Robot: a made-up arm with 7 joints.
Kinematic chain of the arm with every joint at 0, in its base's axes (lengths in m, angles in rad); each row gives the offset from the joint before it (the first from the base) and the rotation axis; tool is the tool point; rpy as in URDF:
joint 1: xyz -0.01 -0.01 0.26 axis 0 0.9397 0.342
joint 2: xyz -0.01 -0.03 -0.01 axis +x
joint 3: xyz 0.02 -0.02 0 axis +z
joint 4: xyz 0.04 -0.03 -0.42 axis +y
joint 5: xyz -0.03 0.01 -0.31 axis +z
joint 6: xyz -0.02 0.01 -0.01 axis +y
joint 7: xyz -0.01 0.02 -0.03 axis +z
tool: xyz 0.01 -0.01 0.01 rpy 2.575 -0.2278 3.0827
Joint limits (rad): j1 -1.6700..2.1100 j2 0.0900..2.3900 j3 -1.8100..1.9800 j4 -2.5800..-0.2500 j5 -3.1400..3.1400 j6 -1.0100..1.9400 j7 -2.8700..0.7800
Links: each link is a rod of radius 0.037 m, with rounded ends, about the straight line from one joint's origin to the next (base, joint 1, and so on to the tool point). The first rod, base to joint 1, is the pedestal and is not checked.
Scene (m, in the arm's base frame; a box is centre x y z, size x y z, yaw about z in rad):
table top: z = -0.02
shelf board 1: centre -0.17 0.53 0.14 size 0.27 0.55 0.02 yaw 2
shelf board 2: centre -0.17 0.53 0.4 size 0.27 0.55 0.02 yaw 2
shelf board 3: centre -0.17 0.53 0.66 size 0.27 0.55 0.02 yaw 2
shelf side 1: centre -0.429 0.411 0.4 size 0.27 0.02 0.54 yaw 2
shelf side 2: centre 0.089 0.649 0.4 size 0.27 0.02 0.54 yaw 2
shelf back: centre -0.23 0.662 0.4 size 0.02 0.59 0.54 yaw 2
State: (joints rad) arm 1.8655 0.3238 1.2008 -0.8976 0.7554 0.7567 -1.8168
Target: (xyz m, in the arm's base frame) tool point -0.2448 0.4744 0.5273
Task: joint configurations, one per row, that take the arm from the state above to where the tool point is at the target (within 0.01 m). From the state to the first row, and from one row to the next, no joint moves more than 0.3 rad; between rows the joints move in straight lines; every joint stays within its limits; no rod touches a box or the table.
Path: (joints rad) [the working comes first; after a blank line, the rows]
Joints at the target: 2.0787 0.9643 1.5901 -1.4634 0.7268 0.7604 -1.8016
Straight joint move there: touches shelf side 1.

1: 1.9470 0.2459 1.4605 -1.0063 1.0290 0.8230 -2.0436
2: 2.0285 0.1679 1.7203 -1.1149 1.3027 0.8893 -2.2705
3: 2.1100 0.0900 1.9800 -1.2236 1.5763 0.9556 -2.4973
4: 2.1100 0.2138 1.9667 -1.4871 1.3578 0.9163 -2.3184
5: 2.1100 0.3376 1.9533 -1.7506 1.1394 0.8770 -2.1394
6: 2.1100 0.4614 1.9400 -2.0141 0.9209 0.8378 -1.9604
7: 2.1100 0.5852 1.9266 -2.2777 0.7024 0.7985 -1.7815
8: 2.0996 0.7115 1.8145 -2.0062 0.7105 0.7858 -1.7882
9: 2.0891 0.8379 1.7023 -1.7348 0.7187 0.7731 -1.7949
10: 2.0787 0.9643 1.5901 -1.4634 0.7268 0.7604 -1.8016

